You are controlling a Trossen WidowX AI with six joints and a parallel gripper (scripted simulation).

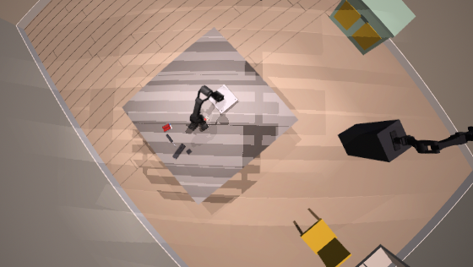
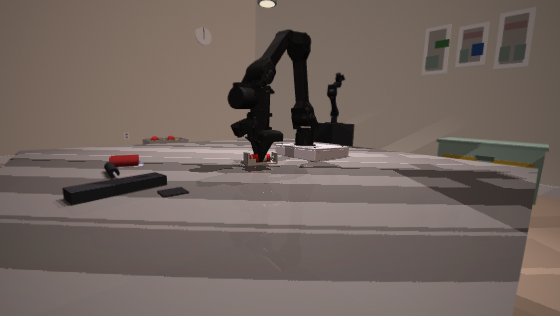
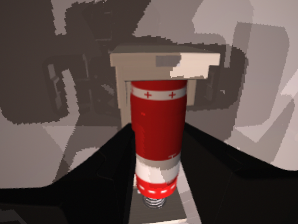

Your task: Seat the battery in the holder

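Now: the battery 1 cm above my gripper tip. The rest, counted from my gripper tip: black screwdriver 37 cm ahead, 3 cm to the left; then long black bar 36 cm ahead, 15 cm to the left, 1 cm above; then black plate 27 cm ahead, 20 cm to the left, 1 cm below.
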